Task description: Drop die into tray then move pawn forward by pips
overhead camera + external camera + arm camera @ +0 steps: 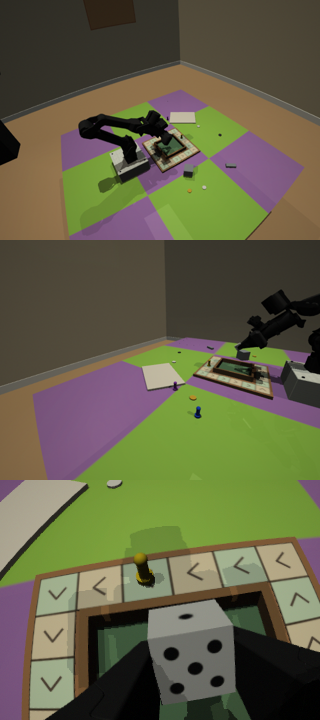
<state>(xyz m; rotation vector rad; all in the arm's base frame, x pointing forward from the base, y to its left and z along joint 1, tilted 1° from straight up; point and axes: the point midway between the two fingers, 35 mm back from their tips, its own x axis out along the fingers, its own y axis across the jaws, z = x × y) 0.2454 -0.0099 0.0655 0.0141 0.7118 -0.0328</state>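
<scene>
Right now the die is right at my gripper tip. The rest, counted from my gripper tip: purple pawn 160 mm ahead, 260 mm to the left, 110 mm below; yellow pawn 110 mm ahead, 20 mm to the left, 90 mm below; grey cube 30 mm behind, 220 mm to the right, 100 mm below.
</scene>
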